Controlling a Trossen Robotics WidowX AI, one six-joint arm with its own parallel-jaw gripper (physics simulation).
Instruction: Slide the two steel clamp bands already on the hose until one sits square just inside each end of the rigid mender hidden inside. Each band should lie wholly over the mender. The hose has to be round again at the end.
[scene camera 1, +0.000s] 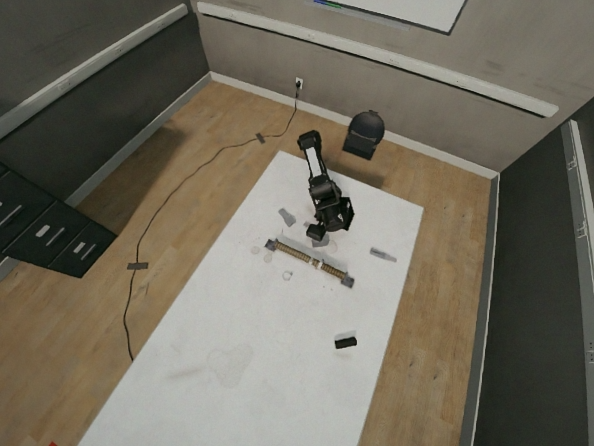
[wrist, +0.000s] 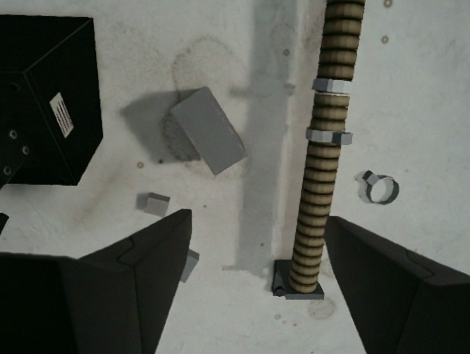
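A ribbed tan hose (scene camera 1: 295, 252) (wrist: 317, 195) is held between two grey end blocks and looks round where it shows. One steel clamp band (scene camera 1: 313, 261) (wrist: 329, 136) sits around it a little right of its middle in the scene view. The second steel band (scene camera 1: 320, 265) (wrist: 331, 85) sits a few ribs farther right. The mender is hidden inside. My gripper (scene camera 1: 316, 231) (wrist: 258, 222) is partly open and empty, above the table on the box side of the hose. In the wrist view its right fingertip overlaps the hose's edge, between the bands and the left end block.
The left end block (scene camera 1: 270, 244) (wrist: 283, 270) and right end block (scene camera 1: 347, 281) stand on the white table (scene camera 1: 225, 310). A black box (scene camera 1: 347, 212) (wrist: 50, 100), grey block (wrist: 210, 131) and small block (wrist: 157, 204) lie beside the hose. A loose ring clamp (scene camera 1: 287, 275) (wrist: 394, 192) lies opposite.
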